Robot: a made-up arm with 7 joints.
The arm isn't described. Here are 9 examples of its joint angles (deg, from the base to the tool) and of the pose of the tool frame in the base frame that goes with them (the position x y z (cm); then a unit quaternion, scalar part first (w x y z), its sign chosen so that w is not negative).
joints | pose
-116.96 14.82 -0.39 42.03 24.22 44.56 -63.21 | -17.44 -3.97 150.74 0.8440 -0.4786 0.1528 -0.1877
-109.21 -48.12 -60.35 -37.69 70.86 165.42 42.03 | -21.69 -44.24 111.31 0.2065 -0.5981 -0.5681 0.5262
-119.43 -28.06 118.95 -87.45 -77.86 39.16 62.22 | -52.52 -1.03 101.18 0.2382 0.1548 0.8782 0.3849
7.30 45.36 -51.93 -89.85 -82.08 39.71 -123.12 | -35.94 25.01 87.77 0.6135 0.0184 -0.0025 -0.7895
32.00 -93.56 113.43 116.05 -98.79 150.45 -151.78 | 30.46 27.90 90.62 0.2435 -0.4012 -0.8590 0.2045
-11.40 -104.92 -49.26 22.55 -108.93 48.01 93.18 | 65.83 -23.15 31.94 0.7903 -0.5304 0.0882 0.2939
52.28 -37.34 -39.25 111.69 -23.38 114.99 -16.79 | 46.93 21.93 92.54 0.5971 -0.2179 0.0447 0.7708
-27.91 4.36 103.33 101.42 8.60 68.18 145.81 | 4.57 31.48 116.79 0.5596 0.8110 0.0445 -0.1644
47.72 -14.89 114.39 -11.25 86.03 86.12 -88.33 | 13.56 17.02 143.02 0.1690 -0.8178 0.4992 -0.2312
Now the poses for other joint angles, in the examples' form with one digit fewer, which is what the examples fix.
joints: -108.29 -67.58 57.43 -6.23 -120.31 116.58 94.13
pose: -16.8 -54.3 111.4 0.728 -0.448 -0.508 -0.102
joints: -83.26 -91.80 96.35 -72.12 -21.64 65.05 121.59
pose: -37.5 -47.8 72.8 0.521 0.086 0.833 0.165
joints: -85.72 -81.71 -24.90 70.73 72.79 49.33 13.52
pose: -24.8 -56.7 44.5 0.424 0.389 -0.419 -0.703
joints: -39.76 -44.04 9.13 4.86 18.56 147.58 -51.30
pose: 27.3 -38.0 112.9 0.442 -0.702 -0.552 -0.084
